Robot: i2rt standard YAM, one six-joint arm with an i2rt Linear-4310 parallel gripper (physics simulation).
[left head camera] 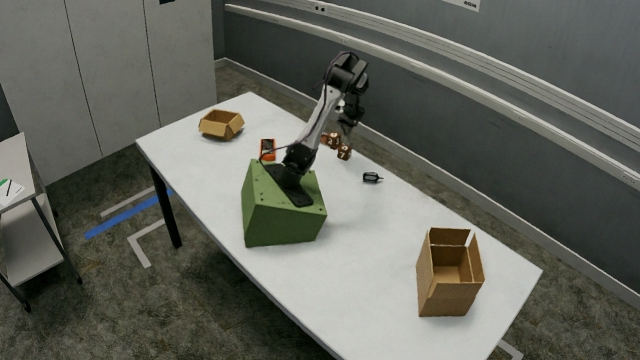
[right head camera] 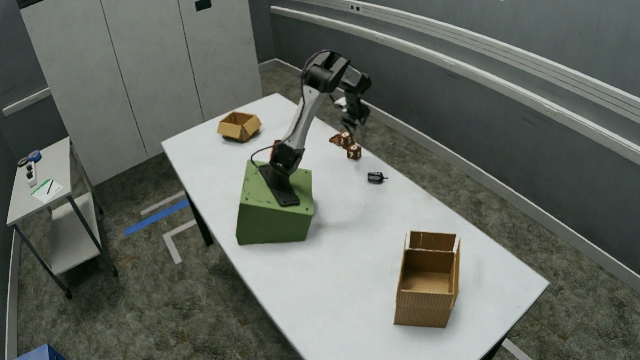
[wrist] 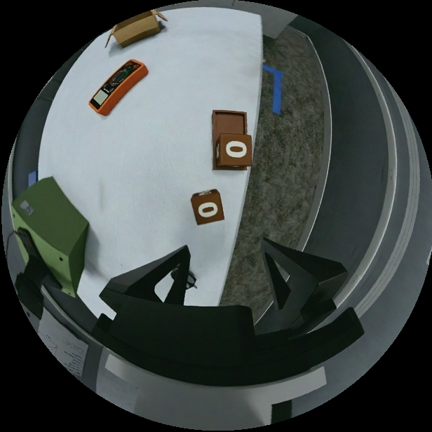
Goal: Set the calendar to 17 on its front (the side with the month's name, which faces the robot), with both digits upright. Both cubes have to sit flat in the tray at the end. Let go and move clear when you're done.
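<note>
The brown tray (left head camera: 324,138) (right head camera: 334,140) (wrist: 229,121) lies near the table's far edge. One brown cube (left head camera: 333,140) (right head camera: 345,139) (wrist: 234,150) sits in one end of it, with a 0 on top and a 2 on the side seen in the left head view; the other end is empty. The second brown cube (left head camera: 344,152) (right head camera: 354,152) (wrist: 207,207) rests on the table beside the tray, turned slightly, with a 0 on top and a 7 on a side seen in the left head view. My gripper (left head camera: 347,129) (right head camera: 351,131) (wrist: 223,247) is open and empty above the cubes. The month's name is not readable.
An orange multimeter (left head camera: 268,149) (wrist: 119,87) lies nearer the green base block (left head camera: 280,220) (right head camera: 274,220). A small black object (left head camera: 371,177) (right head camera: 376,177) lies beyond the loose cube. A low open carton (left head camera: 220,126) (right head camera: 239,127) and a taller one (left head camera: 450,300) (right head camera: 422,307) stand at opposite ends.
</note>
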